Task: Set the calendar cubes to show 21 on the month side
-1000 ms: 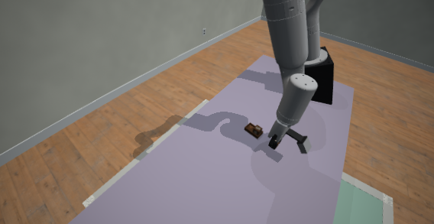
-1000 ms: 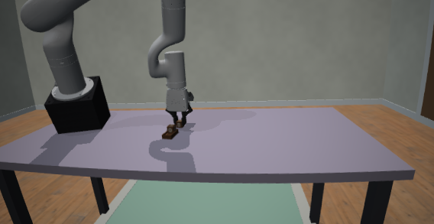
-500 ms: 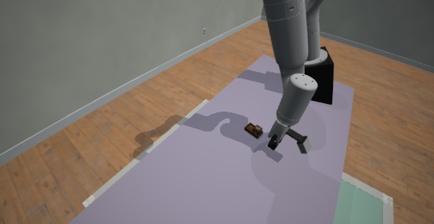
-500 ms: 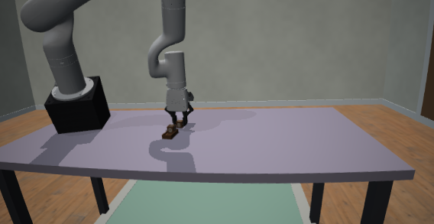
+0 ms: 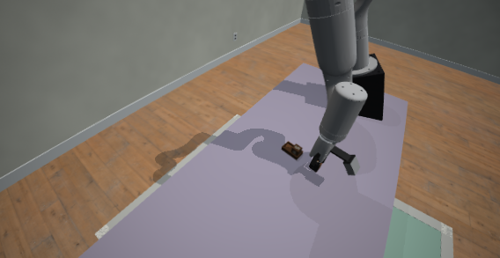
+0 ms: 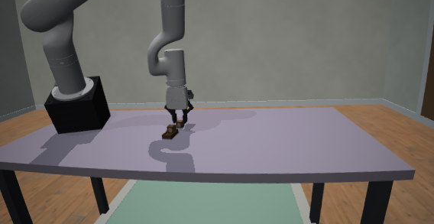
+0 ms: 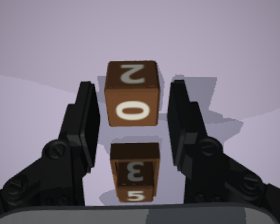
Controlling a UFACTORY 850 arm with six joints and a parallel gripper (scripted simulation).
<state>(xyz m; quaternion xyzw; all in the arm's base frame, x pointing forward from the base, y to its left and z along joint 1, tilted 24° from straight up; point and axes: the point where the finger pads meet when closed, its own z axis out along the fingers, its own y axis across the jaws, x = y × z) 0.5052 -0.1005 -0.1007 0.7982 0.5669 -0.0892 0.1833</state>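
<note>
The brown cube lies 2 cm below my hand. From my hand the other things lie so: digit cube 3 cm behind, 8 cm to the right, 1 cm below; then brown tray 4 cm behind, 10 cm to the right, 3 cm below.
</note>
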